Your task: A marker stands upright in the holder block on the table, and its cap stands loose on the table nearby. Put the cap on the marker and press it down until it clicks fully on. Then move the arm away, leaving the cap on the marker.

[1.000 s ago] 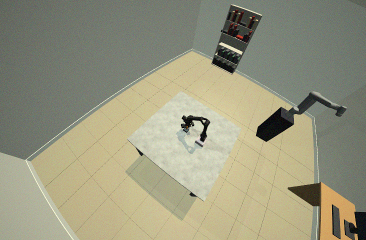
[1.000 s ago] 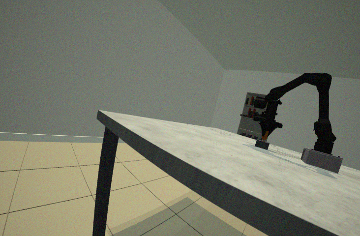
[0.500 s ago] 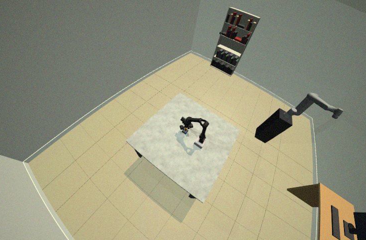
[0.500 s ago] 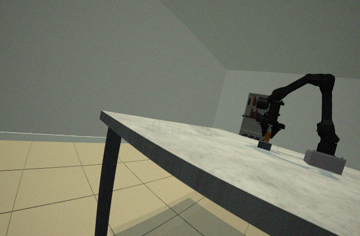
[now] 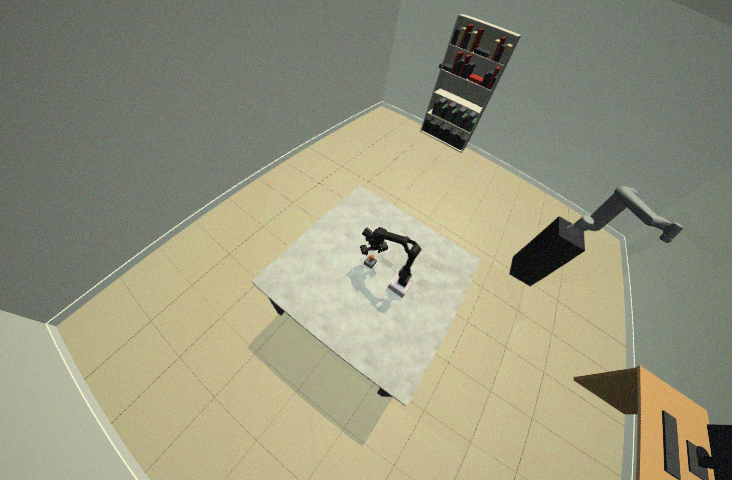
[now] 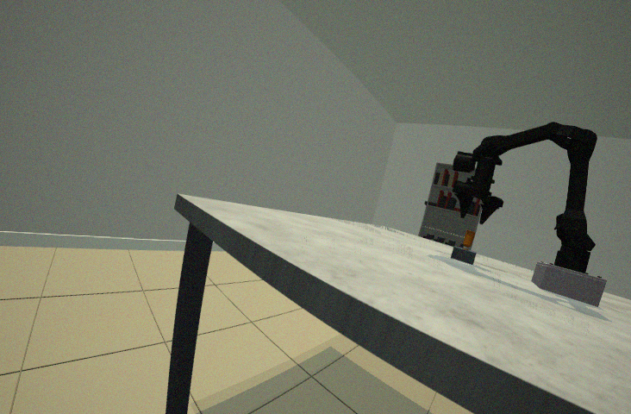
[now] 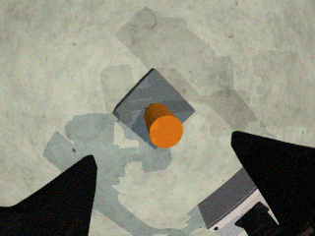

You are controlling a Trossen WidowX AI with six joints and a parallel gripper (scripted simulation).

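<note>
The orange cap lies 60 mm below my gripper tip and 10 mm behind it. The rest, counted from my gripper tip: holder block (110 mm below).
</note>
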